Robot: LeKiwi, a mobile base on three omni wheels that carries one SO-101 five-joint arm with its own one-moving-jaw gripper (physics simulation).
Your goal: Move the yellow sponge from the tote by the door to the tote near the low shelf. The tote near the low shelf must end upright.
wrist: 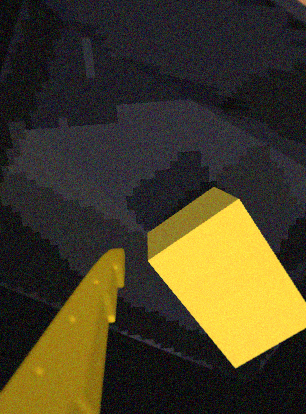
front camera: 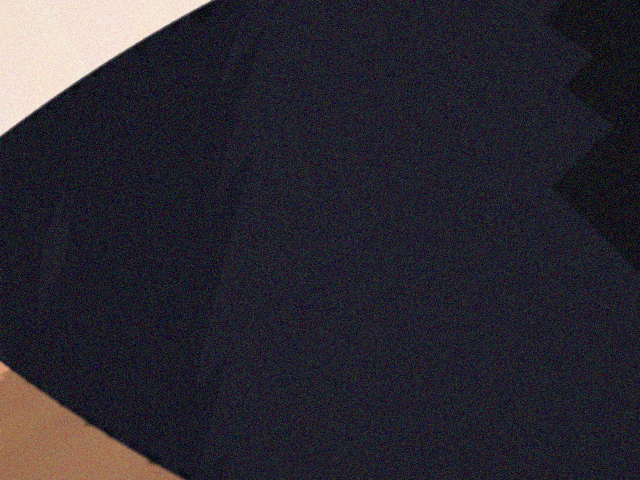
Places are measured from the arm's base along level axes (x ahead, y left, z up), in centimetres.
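Where they show: end effector, tool point: [wrist: 123,262].
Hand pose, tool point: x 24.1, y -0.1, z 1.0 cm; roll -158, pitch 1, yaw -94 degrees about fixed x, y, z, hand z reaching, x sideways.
Note:
Each offset is from my tool point to the top centre of the thing. Level surfaces: height alone.
The yellow sponge @[dx -5.5, dy -5.8, dz -5.1 cm] [wrist: 225,280] lies in the lower right of the wrist view, on the dark inside of a tote @[dx -3.2, dy -1.7, dz +0.1 cm] [front camera: 361,258] [wrist: 75,155]. Its right corner reaches the picture's edge. My gripper [wrist: 118,262] is open; one notched jaw shows at the lower left, and the moving jaw is out of the picture. The jaw's tip is left of the sponge with a gap between them, and nothing is held. In the front view the dark tote wall fills most of the picture, and no jaw shows. The tote near the low shelf cannot be made out.
In the front view a pale surface [front camera: 62,46] shows at the upper left, and a brown floor @[dz -9.9 cm] [front camera: 62,439] shows at the lower left beyond the tote's edge. Blocky dark shadows lie across the tote's inside.

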